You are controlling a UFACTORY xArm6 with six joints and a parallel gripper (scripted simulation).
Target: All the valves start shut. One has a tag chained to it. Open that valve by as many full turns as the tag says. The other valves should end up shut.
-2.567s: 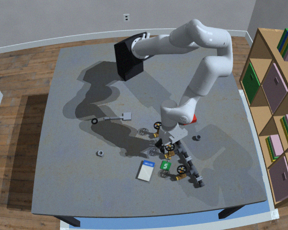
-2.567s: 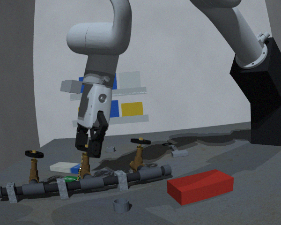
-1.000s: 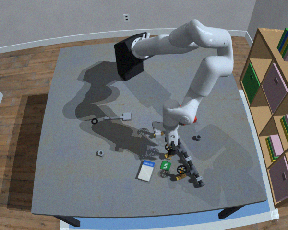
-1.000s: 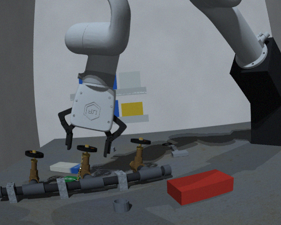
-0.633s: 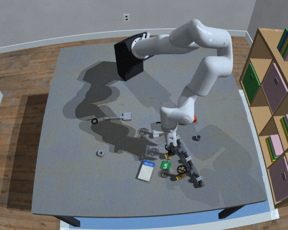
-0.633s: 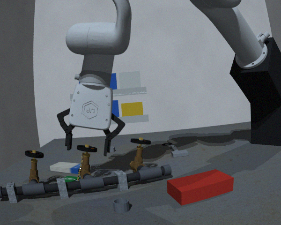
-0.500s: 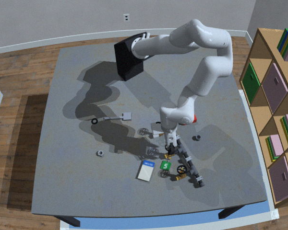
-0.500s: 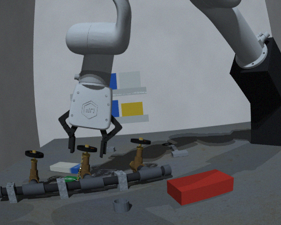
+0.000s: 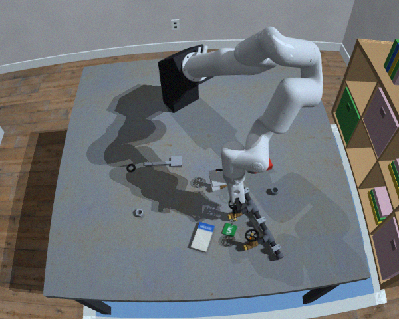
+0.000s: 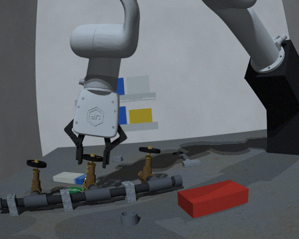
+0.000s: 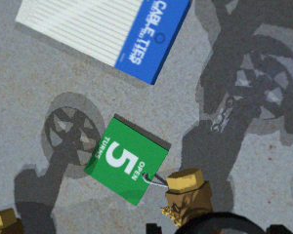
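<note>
Now: the green tag 90 mm below my hand and 60 mm ahead of it. From my hand the other things lie so: notepad 130 mm ahead, 90 mm to the right, 80 mm below; grey flat tool 320 mm to the right, 160 mm behind, 80 mm below; red block 270 mm behind, 70 mm below, 50 mm to the left.
</note>
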